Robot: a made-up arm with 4 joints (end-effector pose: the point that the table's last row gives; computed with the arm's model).
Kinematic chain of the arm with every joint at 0, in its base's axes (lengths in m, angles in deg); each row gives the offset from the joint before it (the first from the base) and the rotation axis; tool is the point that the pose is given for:
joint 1: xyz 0 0 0.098 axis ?
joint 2: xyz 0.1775 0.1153 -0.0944 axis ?
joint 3: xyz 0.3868 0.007 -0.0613 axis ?
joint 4: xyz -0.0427 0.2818 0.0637 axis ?
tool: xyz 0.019 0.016 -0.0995
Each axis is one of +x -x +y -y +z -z.
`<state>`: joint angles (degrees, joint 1 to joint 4).
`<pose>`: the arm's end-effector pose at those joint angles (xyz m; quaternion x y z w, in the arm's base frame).
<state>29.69 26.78 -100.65 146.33</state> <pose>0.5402 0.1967 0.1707 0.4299 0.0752 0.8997 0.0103</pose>
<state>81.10 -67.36 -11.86 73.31</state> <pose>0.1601 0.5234 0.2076 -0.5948 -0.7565 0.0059 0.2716</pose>
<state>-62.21 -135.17 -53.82 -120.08</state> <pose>-0.2152 0.0454 0.2927 -0.7211 -0.4382 -0.2204 0.4894</pose>
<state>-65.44 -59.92 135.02 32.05</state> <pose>-0.0438 0.5718 -0.0908 0.2314 -0.7063 -0.6296 0.2265</pose>
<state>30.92 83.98 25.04 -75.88</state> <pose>0.5686 -0.2303 0.3268 0.7039 -0.3933 -0.4425 0.3924</pose>
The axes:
joint 1: -y
joint 2: -z
joint 3: +y
joint 4: -x

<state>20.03 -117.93 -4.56 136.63</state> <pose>-0.1508 0.3296 0.0080 -0.5107 -0.8295 0.2117 0.0790</pose>
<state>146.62 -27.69 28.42 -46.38</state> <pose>-0.2006 0.6161 0.3961 -0.0234 -0.7617 0.3376 0.5525</pose>
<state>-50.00 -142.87 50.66 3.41</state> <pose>-0.3009 0.0844 0.2068 -0.0115 0.2168 0.9548 0.2030</pose>
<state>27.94 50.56 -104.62 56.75</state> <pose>0.6090 -0.0550 0.2200 -0.4059 -0.5692 -0.6881 0.1941</pose>
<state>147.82 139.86 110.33 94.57</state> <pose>0.1178 -0.3170 0.2044 0.2559 -0.5098 0.3206 0.7562</pose>
